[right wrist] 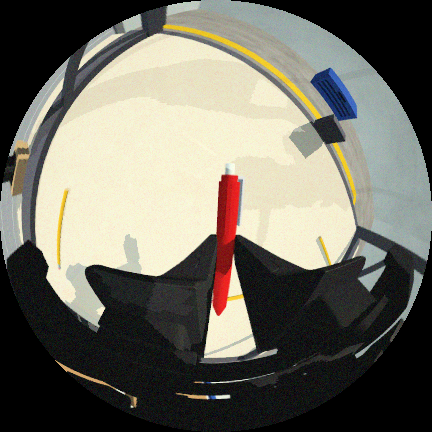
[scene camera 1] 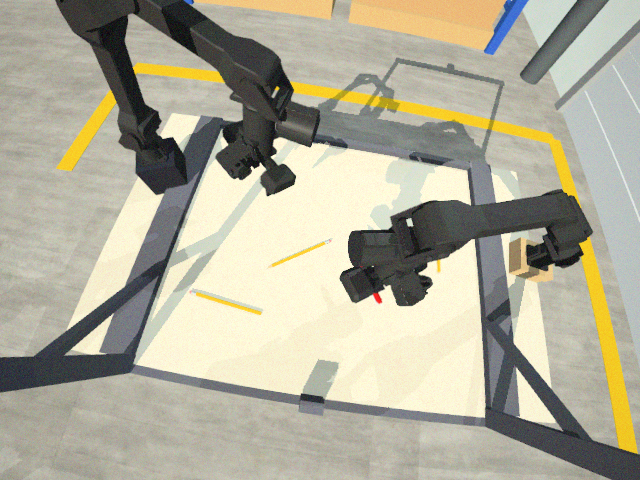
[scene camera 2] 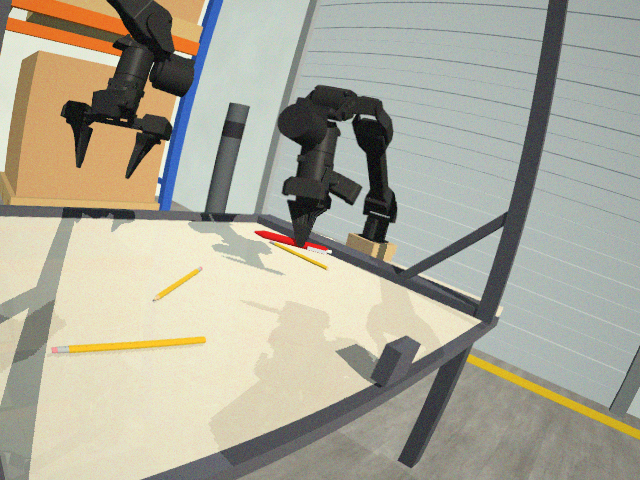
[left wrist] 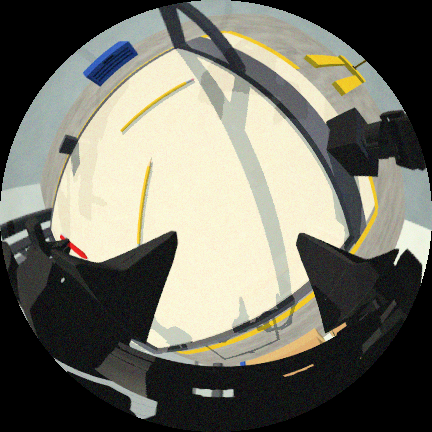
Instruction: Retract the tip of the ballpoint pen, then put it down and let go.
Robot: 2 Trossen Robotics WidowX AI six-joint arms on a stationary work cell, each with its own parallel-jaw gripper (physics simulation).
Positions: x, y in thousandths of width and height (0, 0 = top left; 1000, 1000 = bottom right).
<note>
My left gripper (scene camera 2: 160, 361) is open, with nothing in its grasp. Further things: my right gripper (scene camera 2: 470, 514), a red ballpoint pen (right wrist: 534, 446), a small grey block (scene camera 2: 621, 743) and a small tan block (scene camera 1: 810, 555).
My left gripper also shows in scene camera 1 (scene camera 1: 402, 378) and in the left wrist view (left wrist: 557, 552). My right gripper shows as well in the right wrist view (right wrist: 520, 557), in scene camera 1 (scene camera 1: 579, 595) and in the left wrist view (left wrist: 161, 559). The small tan block is seen too in scene camera 2 (scene camera 2: 601, 524).
</note>
